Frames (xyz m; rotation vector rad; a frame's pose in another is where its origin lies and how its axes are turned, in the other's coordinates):
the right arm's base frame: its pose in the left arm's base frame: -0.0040 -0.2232 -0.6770 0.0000 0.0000 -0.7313
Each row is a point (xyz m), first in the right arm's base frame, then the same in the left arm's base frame.
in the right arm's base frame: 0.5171 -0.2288 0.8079
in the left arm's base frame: 0.2281 -0.7388 0.1309
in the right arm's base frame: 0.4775 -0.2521 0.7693
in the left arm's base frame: 0.1830 -0.7297 0.0923
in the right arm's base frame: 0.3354 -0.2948 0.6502
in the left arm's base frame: 0.0488 -0.6666 -0.0268
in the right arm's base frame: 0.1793 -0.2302 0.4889
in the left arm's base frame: -0.0243 -0.5143 -0.1881
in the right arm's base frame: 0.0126 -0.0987 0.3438
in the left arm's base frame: -0.0605 -0.3051 -0.3332
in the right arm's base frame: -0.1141 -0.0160 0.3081
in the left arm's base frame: -0.0996 -0.1589 -0.3689
